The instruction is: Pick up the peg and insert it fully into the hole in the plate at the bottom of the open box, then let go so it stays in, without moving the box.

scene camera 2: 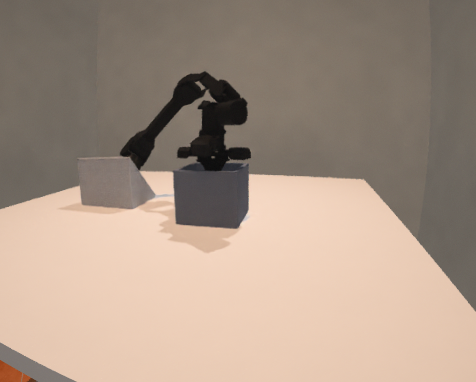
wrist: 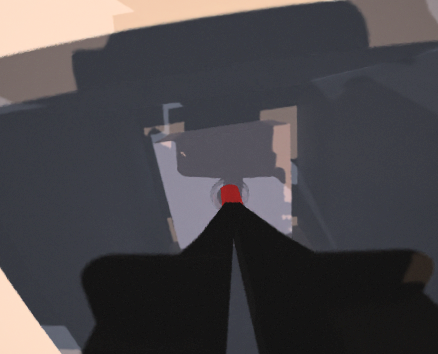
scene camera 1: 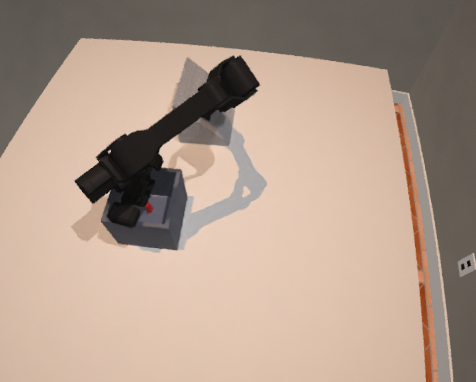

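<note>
The red peg stands in the hole of the light plate at the bottom of the open dark box. Part of the peg rises above the plate; in the wrist view my fingertips cover its near end, so its full height is hidden. My gripper is shut with nothing between its fingers. It points down into the box, its tips over or against the near end of the peg. Whether they touch it I cannot tell. The box hides the peg in scene camera 2.
The box walls surround the fingertips on all sides, and the wider gripper body is above the rim. A grey wedge-shaped block stands on the table near the arm's base, apart from the box.
</note>
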